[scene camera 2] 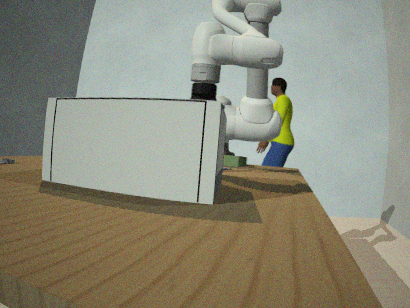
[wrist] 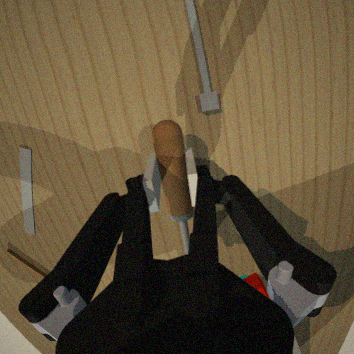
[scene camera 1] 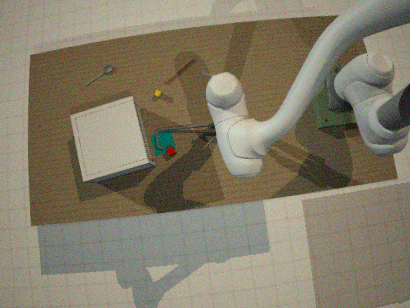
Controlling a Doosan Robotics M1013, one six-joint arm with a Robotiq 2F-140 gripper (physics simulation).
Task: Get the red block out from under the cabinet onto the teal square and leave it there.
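Seen in the pictures: gripper, fingertip midpoint: (wrist: 172,162); arm's base, origin of the base link: (scene camera 1: 343,91).
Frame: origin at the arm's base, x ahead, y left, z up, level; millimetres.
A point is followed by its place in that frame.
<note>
The red block (scene camera 1: 171,150) @(x 772, y 249, z -7 mm) (wrist: 256,284) @(x 757, y 252, z -16 mm) is outside the cabinet, at the lower right corner of the teal square (scene camera 1: 167,136) (wrist: 244,276); it appears to overlap that corner partly. The white cabinet (scene camera 1: 112,140) @(x 990, y 221, z 95 mm) (scene camera 2: 125,147) @(x 1136, y 259, z 25 mm) stands left of the square in scene camera 1. My gripper (wrist: 172,162) @(x 537, y 141, z -9 mm) is shut on the brown handle (wrist: 170,145) @(x 513, y 144, z 18 mm) of a hooked metal tool. The tool's thin shaft (scene camera 1: 185,128) @(x 713, y 155, z -14 mm) reaches left over the square, and its bent end (scene camera 1: 158,140) @(x 833, y 198, z -38 mm) lies over the square, left of the block. The arm hides the gripper in scene camera 1; the cabinet hides it in scene camera 2.
A yellow cube (scene camera 1: 157,93) @(x 836, y -9, z -14 mm), a spoon (scene camera 1: 98,76) @(x 1126, y -119, z -37 mm) and a brown stick (scene camera 1: 180,71) @(x 735, y -126, z -35 mm) (wrist: 26,260) @(x 703, y -156, z -38 mm) lie on the table. A grey bar (wrist: 27,190) @(x 565, y -83, z -38 mm) and a grey long tool (wrist: 201,55) @(x 426, y 185, z -34 mm) lie near the gripper. A green base (scene camera 1: 335,121) @(x 60, y 141, z 4 mm) is by the arm. A person (scene camera 2: 283,120) stands behind the table.
</note>
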